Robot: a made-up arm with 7 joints. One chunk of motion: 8 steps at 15 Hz.
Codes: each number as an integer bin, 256 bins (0 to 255) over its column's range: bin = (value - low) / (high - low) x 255, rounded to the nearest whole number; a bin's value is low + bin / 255 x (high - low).
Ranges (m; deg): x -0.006..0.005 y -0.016..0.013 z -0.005..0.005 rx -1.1..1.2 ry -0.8..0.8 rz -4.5..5
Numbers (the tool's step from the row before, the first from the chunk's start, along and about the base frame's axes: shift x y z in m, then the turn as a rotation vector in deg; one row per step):
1: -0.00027 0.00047 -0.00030 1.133 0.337 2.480
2: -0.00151 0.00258 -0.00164 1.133 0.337 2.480
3: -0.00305 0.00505 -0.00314 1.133 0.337 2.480
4: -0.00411 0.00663 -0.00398 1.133 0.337 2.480
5: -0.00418 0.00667 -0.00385 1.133 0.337 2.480
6: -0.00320 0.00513 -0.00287 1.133 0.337 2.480
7: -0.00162 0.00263 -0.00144 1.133 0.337 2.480
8: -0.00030 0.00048 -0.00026 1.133 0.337 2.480
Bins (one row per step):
1: 133 145 120 248 181 187
2: 104 163 86 248 181 187
3: 68 185 47 248 181 187
4: 44 199 26 248 181 187
5: 42 199 29 248 181 187
6: 65 186 54 248 181 187
7: 102 164 91 248 181 187
8: 132 145 121 248 181 187

